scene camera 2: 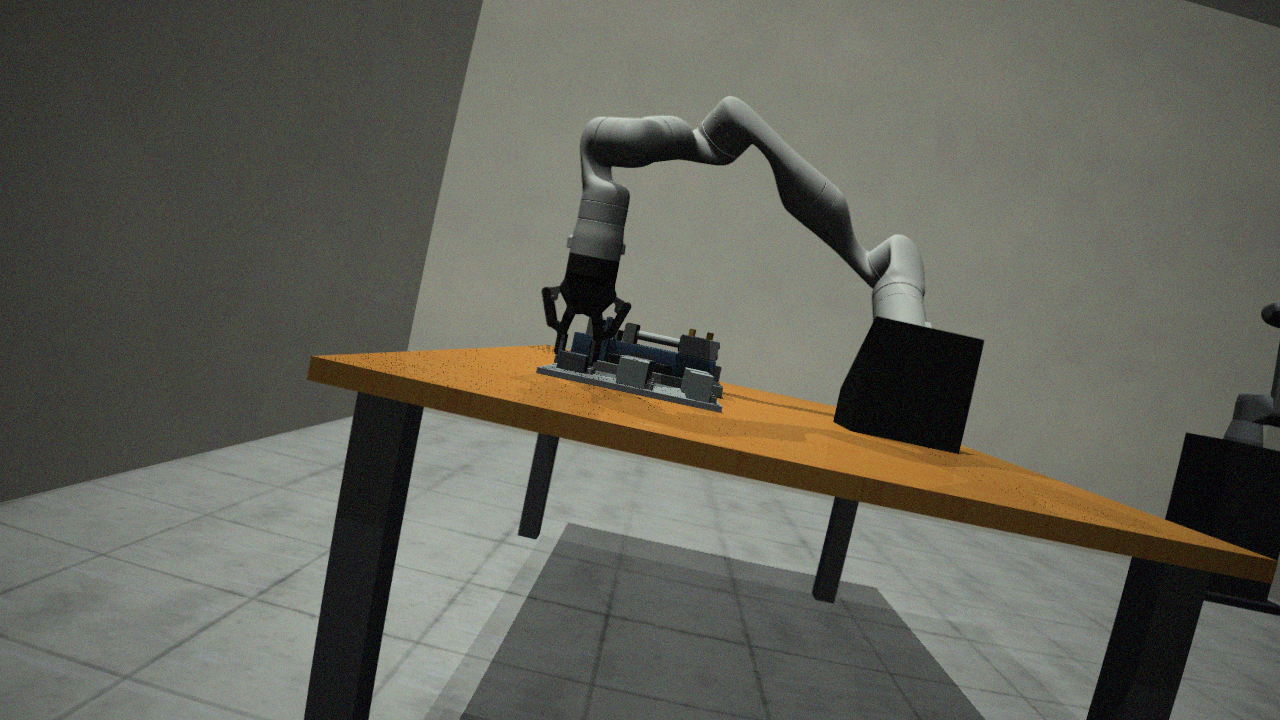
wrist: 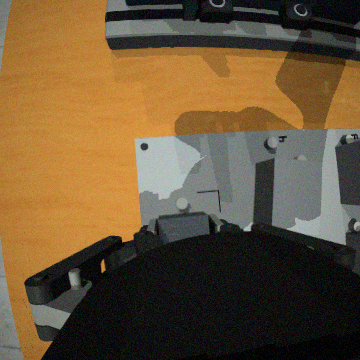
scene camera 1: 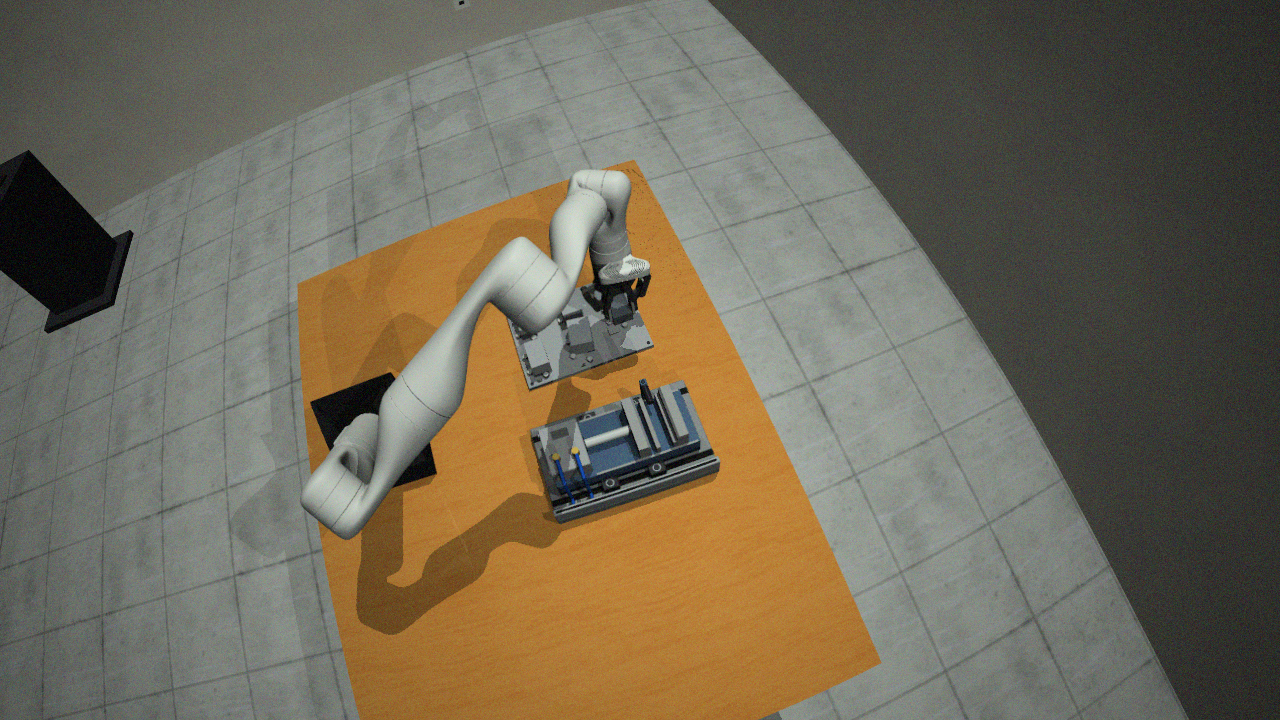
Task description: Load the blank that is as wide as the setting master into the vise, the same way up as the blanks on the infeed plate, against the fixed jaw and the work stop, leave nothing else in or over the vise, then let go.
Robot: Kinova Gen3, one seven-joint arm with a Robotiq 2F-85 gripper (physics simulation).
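Frame: origin at the arm's base, x ahead, y left, z up, level; centimetres.
Seen in the pictures: gripper, fingertip midpoint: (scene camera 2: 575,361) (wrist: 182,227) (scene camera 1: 621,314); arm's base, origin of the base link: (scene camera 2: 904,368) (scene camera 1: 370,436).
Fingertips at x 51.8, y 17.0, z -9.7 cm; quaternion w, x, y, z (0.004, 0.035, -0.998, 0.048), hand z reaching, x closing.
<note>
Pixels of each thing's top centre, then the offset from my fingertips to it. "spot": a spot on its surface instead. Level surfaces: height alone.
- grey blank, middle of its top: (wrist: 185,251) (scene camera 2: 575,353) (scene camera 1: 618,304) dz +1.4, dx -0.1, dy +1.6 cm
- second blank, middle of its top: (wrist: 298,197) (scene camera 2: 638,358) (scene camera 1: 579,330) dz +2.5, dx -8.9, dy -2.5 cm
- blue vise, middle of its top: (scene camera 1: 617,430) (scene camera 2: 651,326) dz +8.0, dx -7.3, dy -27.7 cm
- orange table, its level: dz -1.9 cm
- dark upright stop post, surface spot: (scene camera 1: 645,390) spot: dz +7.6, dx -0.7, dy -21.5 cm
My gripper (scene camera 1: 623,306) (scene camera 2: 586,345) (wrist: 182,227) is down at the far right end of the grey infeed plate (scene camera 1: 630,345) (scene camera 2: 563,369) (wrist: 161,168). It is shut on a grey blank (wrist: 183,225), seen between the fingertips in the wrist view. I cannot tell whether the blank is off the plate. A second blank (scene camera 1: 580,336) (wrist: 296,187) stands in the plate's middle, and a third (scene camera 1: 539,360) (wrist: 348,175) is at its other end. The blue vise (scene camera 1: 626,443) (scene camera 2: 666,350) (wrist: 228,33) stands beside the plate, with nothing between its jaws.
The arm's black base (scene camera 1: 345,412) (scene camera 2: 907,380) sits on the orange table (scene camera 1: 626,609) (scene camera 2: 805,447). A dark upright stop post (scene camera 1: 645,390) stands at the vise's plate-side edge. Two blue-handled parts (scene camera 1: 567,475) lie at the vise's near end. Small pins (wrist: 182,203) stick up from the plate.
</note>
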